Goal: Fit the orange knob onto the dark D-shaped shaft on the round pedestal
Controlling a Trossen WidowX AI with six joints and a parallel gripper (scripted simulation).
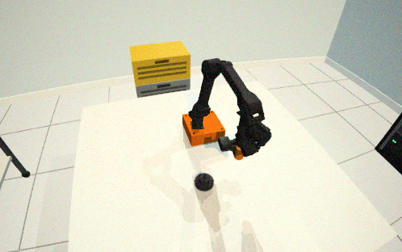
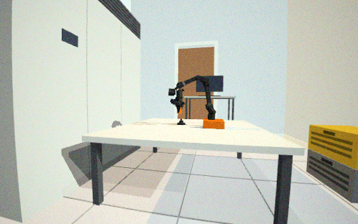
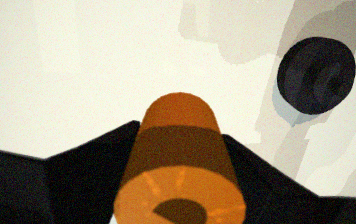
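My gripper tip is 15 cm to the left of the round pedestal, 10 cm above it and 3 cm short of it. From my gripper tip the other things lie so: orange knob: 2 cm above.
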